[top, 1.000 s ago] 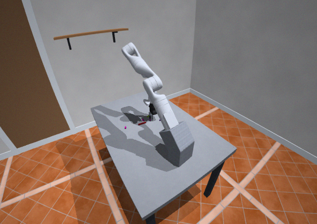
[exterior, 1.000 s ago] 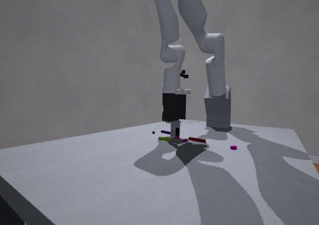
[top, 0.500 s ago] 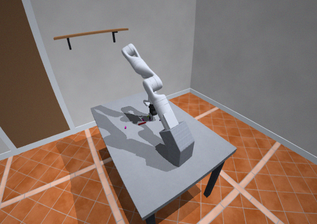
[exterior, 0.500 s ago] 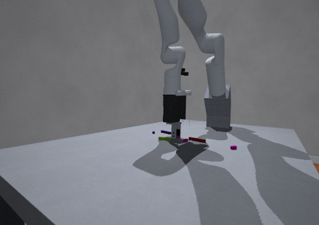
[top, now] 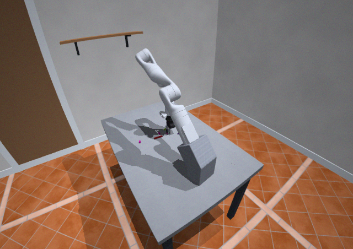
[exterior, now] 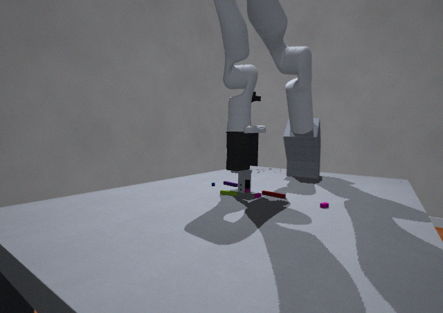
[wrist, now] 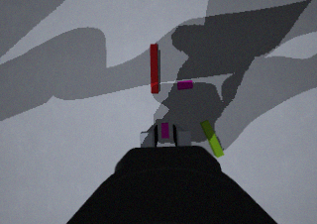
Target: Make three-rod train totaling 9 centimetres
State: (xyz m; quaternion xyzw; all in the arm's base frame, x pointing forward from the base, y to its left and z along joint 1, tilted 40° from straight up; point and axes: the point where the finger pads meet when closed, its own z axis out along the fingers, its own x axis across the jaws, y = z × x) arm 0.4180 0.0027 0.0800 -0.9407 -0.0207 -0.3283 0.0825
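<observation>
Now: hand 130 mm to the left of the blue rod, 10 mm short of it and 10 mm above it. From my hand the other things lie so: purple rod (100 mm to the right, 40 mm behind, 10 mm below); then lime rod (60 mm ahead, 10 mm below); then red rod (90 mm to the left, 20 mm behind, 10 mm below).
</observation>
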